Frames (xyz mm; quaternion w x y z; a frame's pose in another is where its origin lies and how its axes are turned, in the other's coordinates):
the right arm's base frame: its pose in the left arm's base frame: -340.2 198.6 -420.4 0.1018 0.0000 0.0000 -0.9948
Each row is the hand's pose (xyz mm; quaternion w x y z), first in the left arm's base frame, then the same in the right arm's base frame.
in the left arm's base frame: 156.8 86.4 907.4 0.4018 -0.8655 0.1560 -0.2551
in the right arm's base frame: -464.0 210.5 1327.8 0.2947 -0.2433 -0.8451 0.3738
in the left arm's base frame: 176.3 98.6 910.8 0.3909 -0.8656 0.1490 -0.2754
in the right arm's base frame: -485.5 202.5 1331.2 0.3137 -0.2363 -0.8459 0.3608
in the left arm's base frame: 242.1 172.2 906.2 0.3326 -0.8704 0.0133 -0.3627
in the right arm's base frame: -564.9 143.8 1326.6 0.3947 -0.1018 -0.8645 0.2940
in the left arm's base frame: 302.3 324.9 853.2 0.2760 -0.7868 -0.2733 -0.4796
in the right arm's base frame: -654.8 6.5 1273.6 0.5052 0.1918 -0.8106 0.2257
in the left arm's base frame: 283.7 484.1 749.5 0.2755 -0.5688 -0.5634 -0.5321
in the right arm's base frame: -668.8 -153.2 1169.9 0.5574 0.5026 -0.6232 0.2199
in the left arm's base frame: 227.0 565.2 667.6 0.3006 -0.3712 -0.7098 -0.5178
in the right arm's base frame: -629.7 -244.1 1088.0 0.5457 0.6683 -0.4415 0.2463
